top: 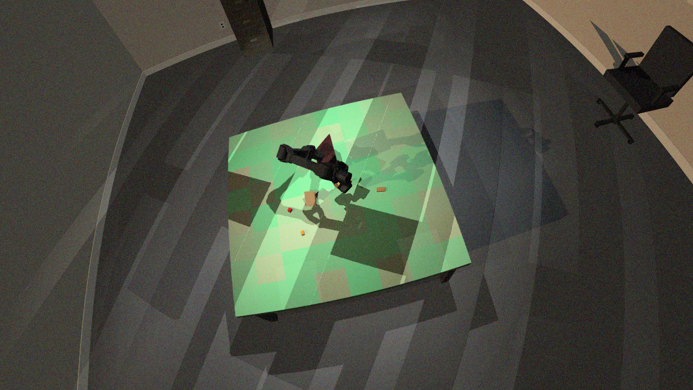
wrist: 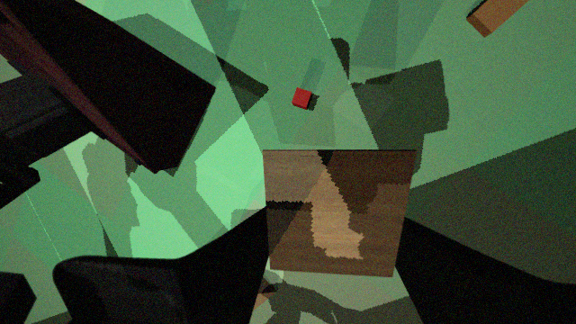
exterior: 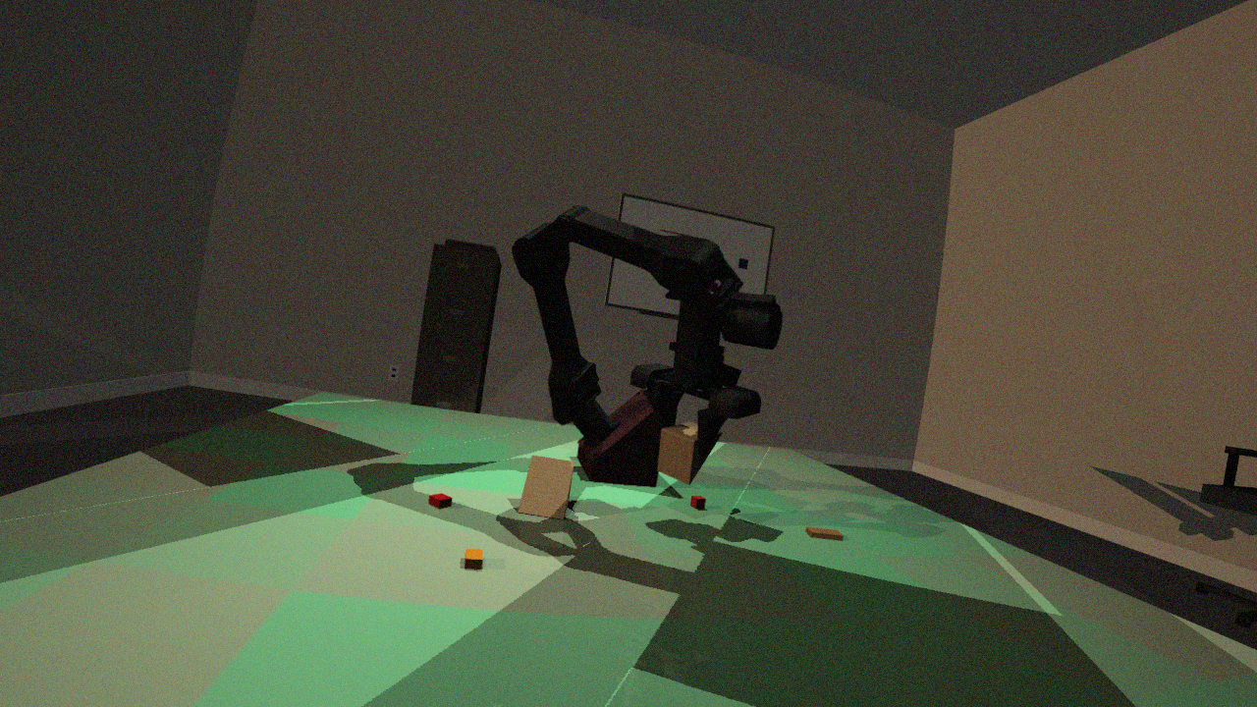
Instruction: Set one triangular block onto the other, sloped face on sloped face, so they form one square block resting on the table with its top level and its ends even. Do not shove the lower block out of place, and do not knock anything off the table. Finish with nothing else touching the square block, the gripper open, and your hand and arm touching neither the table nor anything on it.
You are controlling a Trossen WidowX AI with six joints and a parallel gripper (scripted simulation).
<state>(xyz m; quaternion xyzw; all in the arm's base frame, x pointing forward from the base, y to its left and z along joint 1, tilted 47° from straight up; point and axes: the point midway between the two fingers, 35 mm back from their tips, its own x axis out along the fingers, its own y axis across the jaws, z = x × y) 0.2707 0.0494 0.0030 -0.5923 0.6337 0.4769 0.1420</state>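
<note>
The small red cube is 6 cm behind my gripper tip, 7 cm to the left of it and 9 cm below it. Also, from my gripper tip: flat brown tile 7 cm ahead, 21 cm to the left, 10 cm below; orange cube 15 cm ahead, 28 cm to the right, 10 cm below.
</note>
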